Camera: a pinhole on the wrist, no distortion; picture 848 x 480 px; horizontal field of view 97.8 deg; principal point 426.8 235.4 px. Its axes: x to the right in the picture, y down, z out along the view. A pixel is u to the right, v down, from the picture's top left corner.
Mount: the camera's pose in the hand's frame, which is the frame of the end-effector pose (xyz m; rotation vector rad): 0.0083 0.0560 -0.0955 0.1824 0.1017 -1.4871
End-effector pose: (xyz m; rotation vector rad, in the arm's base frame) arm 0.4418 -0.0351 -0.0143 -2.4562 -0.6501 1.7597
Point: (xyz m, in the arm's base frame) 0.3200 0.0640 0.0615
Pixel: 736 91
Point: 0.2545 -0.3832 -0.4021
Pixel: 77 432
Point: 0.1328 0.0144 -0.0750
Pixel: 519 229
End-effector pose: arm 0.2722 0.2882 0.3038 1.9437 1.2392 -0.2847
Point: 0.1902 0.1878 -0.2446
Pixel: 621 363
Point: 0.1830 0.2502 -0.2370
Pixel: 659 396
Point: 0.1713 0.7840 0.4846
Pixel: behind the camera
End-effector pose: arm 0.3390 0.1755 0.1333 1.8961 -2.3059 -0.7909
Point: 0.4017 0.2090 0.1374
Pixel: 737 23
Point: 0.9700 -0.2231 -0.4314
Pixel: outside the picture
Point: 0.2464 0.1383 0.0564
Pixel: 388 402
